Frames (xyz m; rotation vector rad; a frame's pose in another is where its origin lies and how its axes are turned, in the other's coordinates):
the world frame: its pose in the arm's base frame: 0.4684 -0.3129 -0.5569 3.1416 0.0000 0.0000
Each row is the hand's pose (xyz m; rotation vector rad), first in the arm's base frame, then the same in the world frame.
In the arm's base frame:
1: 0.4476 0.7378 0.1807 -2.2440 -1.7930 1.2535
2: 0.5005 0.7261 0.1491 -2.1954 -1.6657 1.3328
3: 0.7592 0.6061 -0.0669 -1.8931 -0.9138 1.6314
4: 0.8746 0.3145 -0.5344 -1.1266 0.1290 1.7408
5: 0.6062 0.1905 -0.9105 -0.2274 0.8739 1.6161
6: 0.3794 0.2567 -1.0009 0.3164 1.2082 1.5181
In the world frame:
1: -0.0208 -1.0507 -0.7376 0.0085 -0.8855 -1.2666
2: 0.0321 -1.0390 -0.7060 0.0890 -0.9629 -1.2034
3: 0.2908 -0.9190 -0.4900 0.5321 -1.3311 -0.7456
4: 0.4062 -0.6274 -0.0225 1.2446 -1.7716 0.1313
5: 0.1378 -0.5034 0.3536 1.7795 -2.0641 1.1162
6: -0.0890 -0.5696 0.4440 -1.6078 1.8629 -1.4826

